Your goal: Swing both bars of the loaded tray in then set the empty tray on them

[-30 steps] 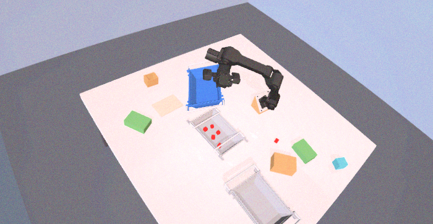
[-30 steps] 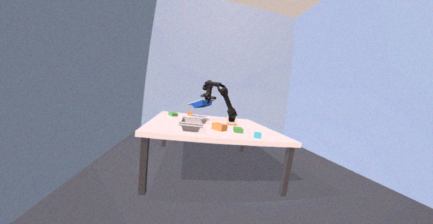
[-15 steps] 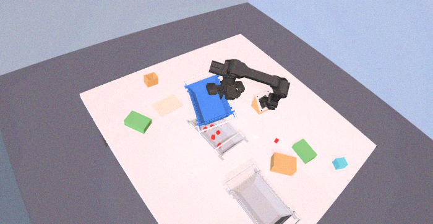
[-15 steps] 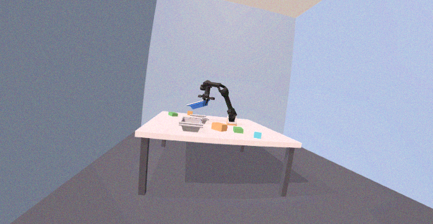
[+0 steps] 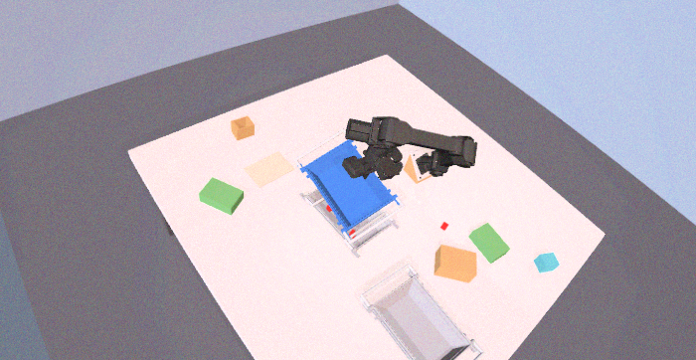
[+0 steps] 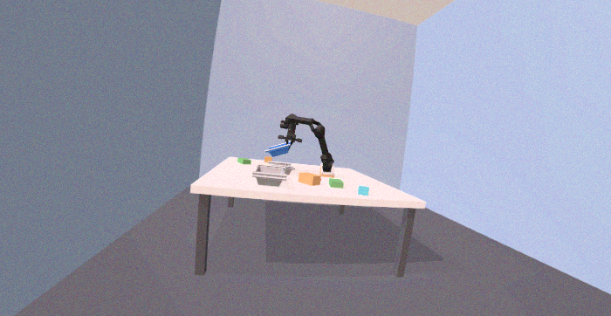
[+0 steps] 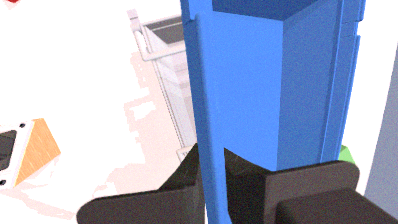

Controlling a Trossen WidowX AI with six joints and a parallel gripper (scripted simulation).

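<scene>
My gripper tip is 7 cm short of the blue tray, 1 cm to the left of it and 1 cm below it. Also, from my gripper tip: cyan cube: 56 cm to the left, 41 cm behind, 16 cm below; then flat sheet: 30 cm to the right, 18 cm below, 14 cm ahead; then orange box: 35 cm to the left, 15 cm below, 12 cm behind.
</scene>
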